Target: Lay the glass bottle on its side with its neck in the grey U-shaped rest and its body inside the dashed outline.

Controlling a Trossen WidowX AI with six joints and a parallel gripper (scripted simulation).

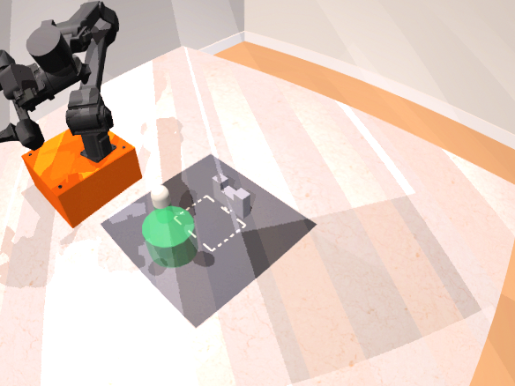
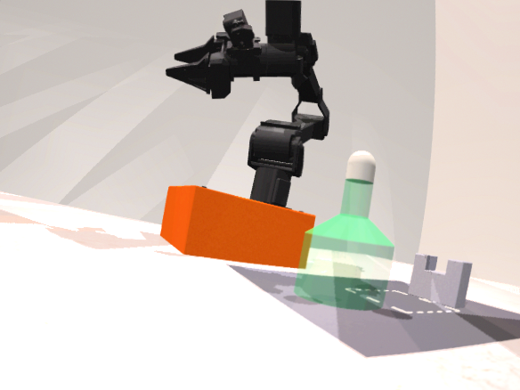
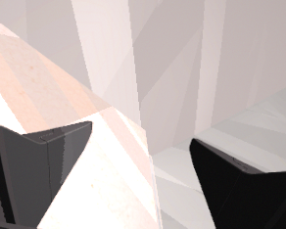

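Now: the green glass bottle 30 cm ahead of my gripper tip, 14 cm to the left of it and 20 cm below it. From my gripper tip the other things lie so: dark grey mat (32 cm ahead, 21 cm to the left, 29 cm below).
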